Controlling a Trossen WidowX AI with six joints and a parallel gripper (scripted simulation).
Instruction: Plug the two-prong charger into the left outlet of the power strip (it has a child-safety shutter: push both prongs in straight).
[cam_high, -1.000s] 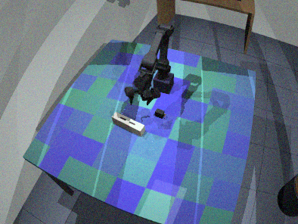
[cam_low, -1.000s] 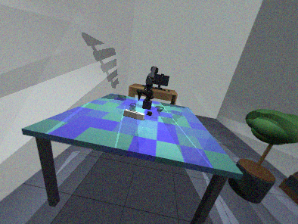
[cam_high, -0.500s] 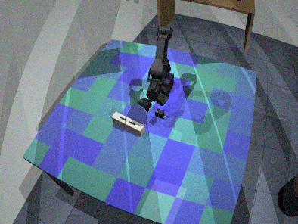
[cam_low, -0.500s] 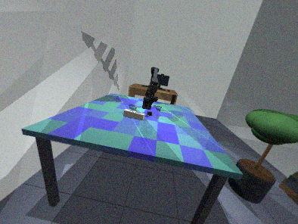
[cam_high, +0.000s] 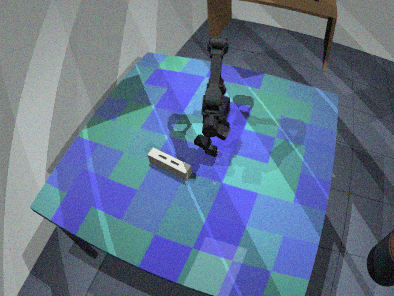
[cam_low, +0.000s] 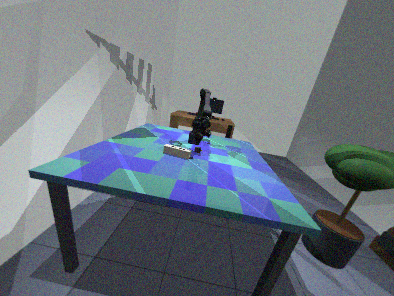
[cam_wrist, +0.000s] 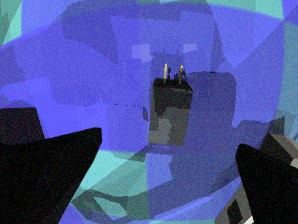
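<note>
The two-prong charger lies 5 cm below my gripper tip and 2 cm to the left of it.
</note>
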